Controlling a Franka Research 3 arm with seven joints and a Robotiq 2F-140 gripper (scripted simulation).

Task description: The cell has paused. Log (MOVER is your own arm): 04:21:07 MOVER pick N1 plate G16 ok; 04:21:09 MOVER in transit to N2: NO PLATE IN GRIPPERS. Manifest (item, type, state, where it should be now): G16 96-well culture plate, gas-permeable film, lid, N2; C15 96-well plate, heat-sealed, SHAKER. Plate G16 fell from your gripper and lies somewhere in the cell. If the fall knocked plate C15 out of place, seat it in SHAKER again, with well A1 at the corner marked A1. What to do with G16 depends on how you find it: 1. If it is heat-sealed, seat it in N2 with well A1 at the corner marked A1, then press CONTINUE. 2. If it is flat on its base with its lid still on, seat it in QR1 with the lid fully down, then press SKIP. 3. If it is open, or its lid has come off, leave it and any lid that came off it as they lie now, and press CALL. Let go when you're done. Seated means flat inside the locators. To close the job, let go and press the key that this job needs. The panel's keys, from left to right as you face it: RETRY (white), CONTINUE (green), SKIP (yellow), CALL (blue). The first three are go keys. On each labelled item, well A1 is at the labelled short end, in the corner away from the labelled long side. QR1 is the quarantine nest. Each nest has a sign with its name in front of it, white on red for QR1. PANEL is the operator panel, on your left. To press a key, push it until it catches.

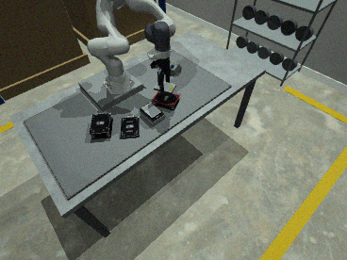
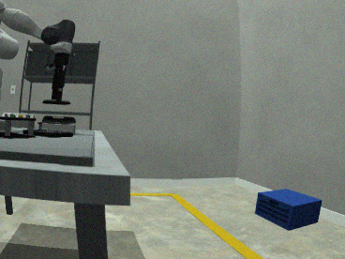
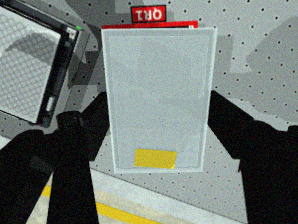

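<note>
Now: the QR1 nest 12 cm below my hand. The rest, counted from my hand: blue CALL key: 27 cm to the left, 22 cm behind, 9 cm below; then plate lid: 1 cm below; then white-topped plate: 16 cm to the right, 10 cm below, 4 cm ahead.
</note>
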